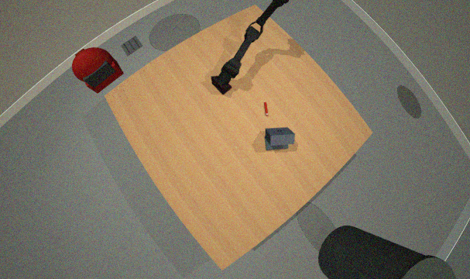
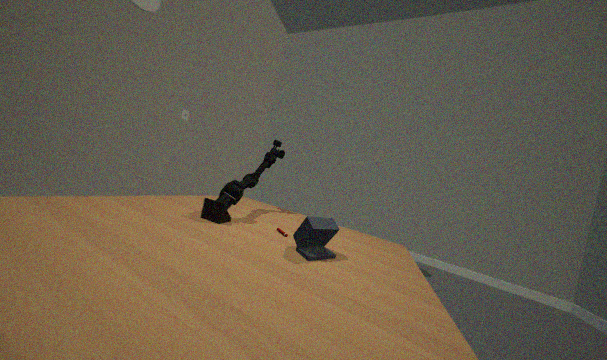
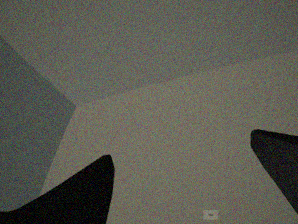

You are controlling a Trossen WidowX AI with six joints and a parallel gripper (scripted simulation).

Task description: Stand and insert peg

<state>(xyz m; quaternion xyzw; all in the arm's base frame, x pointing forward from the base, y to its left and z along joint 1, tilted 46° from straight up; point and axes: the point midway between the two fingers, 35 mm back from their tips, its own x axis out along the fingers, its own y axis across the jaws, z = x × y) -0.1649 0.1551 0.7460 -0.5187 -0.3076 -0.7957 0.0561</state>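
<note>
My gripper tip is now 50 cm short of the red peg, 56 cm to the left of it and 45 cm above it. From my gripper tip the other things lie so: blue-grey sloped panel 66 cm ahead, 62 cm to the right, 39 cm below.
</note>
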